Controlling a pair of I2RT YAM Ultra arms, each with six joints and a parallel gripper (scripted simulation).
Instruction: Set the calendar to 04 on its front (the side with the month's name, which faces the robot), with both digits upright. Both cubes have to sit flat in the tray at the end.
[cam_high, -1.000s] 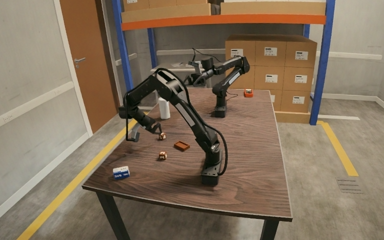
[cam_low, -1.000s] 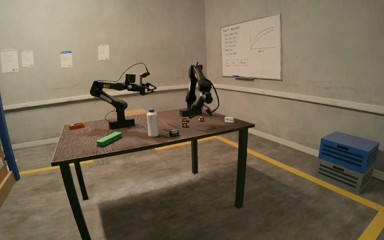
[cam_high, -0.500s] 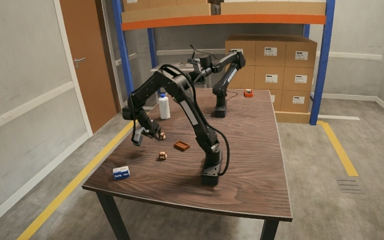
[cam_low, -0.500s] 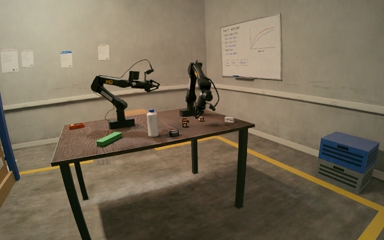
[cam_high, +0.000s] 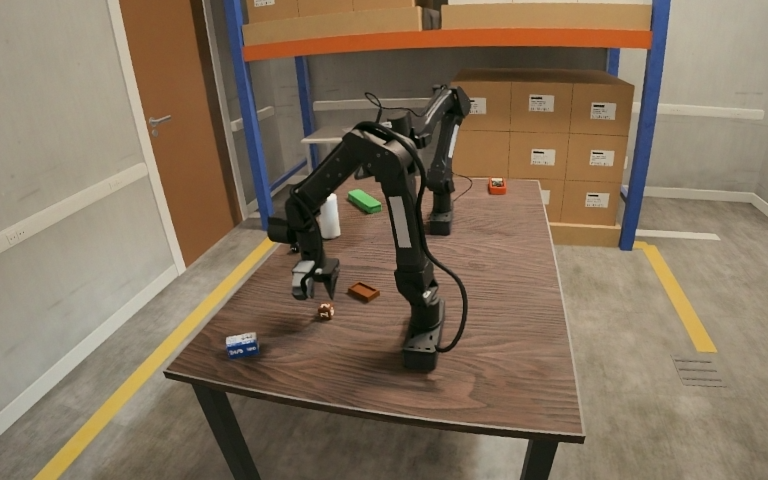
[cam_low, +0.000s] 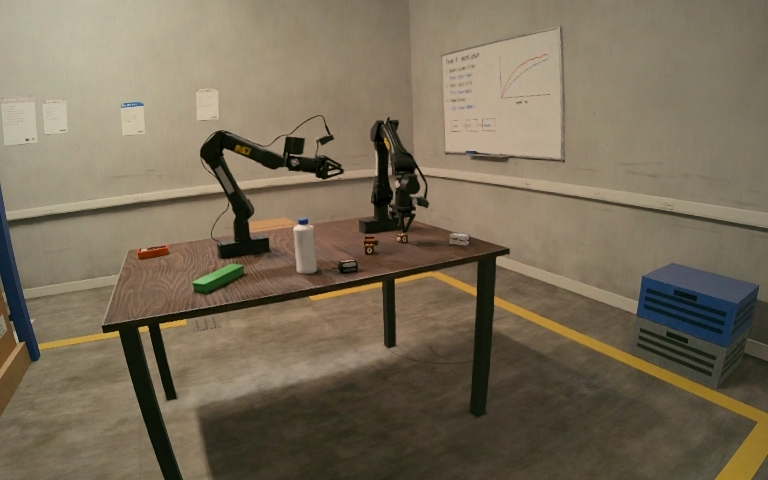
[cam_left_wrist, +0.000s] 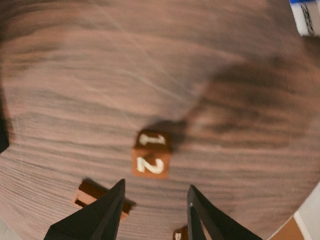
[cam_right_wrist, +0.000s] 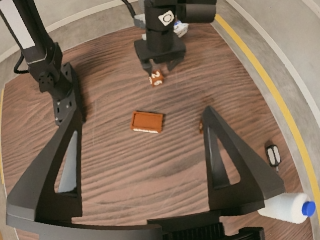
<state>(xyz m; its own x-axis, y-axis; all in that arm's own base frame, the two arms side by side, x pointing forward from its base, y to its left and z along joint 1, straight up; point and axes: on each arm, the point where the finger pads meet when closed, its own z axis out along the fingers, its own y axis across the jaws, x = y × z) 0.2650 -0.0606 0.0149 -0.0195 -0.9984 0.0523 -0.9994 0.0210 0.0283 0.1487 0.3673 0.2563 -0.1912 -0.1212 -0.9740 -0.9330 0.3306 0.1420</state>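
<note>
The brown calendar tray lies 80 mm behind my left hand, 100 mm to the right of it and 50 mm below it. Round my left hand: black item (190 mm ahead, 350 mm to the right, 40 mm below).
</note>
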